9 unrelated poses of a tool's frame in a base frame.
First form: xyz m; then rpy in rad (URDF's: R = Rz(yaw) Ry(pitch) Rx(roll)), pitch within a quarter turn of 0, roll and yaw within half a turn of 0.
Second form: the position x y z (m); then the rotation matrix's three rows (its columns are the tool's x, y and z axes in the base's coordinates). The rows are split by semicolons. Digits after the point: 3 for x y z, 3 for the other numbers.
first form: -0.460, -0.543, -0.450, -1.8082, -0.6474, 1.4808
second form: -0.460, -0.543, -0.450; 0.072, 0.287, -0.955; 0.794, 0.563, 0.229; 0.603, -0.775, -0.188
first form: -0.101, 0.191, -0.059, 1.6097, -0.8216, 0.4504
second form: -0.101, 0.191, -0.059; 0.613, -0.642, 0.461; 0.296, -0.354, -0.887; 0.732, 0.681, -0.026
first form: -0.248, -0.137, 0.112, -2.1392, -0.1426, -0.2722
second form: -0.248, -0.137, 0.112; 0.953, -0.029, 0.300; -0.266, -0.551, 0.791; 0.142, -0.834, -0.533
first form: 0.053, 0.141, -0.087, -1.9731, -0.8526, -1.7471
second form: 0.053, 0.141, -0.087; -0.115, -0.507, 0.854; -0.648, -0.613, -0.452; 0.753, -0.605, -0.258
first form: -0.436, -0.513, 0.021, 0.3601, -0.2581, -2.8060
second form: -0.436, -0.513, 0.021; -0.913, 0.393, 0.110; -0.318, -0.854, 0.411; 0.255, 0.341, 0.905
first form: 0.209, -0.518, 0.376, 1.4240, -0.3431, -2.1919
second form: 0.209, -0.518, 0.376; -0.548, 0.313, -0.776; -0.766, 0.186, 0.616; 0.336, 0.932, 0.138
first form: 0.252, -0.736, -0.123, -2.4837, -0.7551, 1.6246
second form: 0.252, -0.736, -0.123; -0.039, 0.768, -0.640; 0.727, 0.461, 0.509; 0.685, -0.445, -0.576
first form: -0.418, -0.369, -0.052, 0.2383, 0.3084, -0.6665
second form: -0.418, -0.369, -0.052; 0.749, 0.657, 0.086; -0.589, 0.719, -0.368; -0.304, 0.225, 0.926
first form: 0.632, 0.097, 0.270, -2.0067, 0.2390, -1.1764
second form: 0.632, 0.097, 0.270; 0.373, -0.472, 0.798; -0.897, 0.036, 0.441; -0.237, -0.881, -0.410
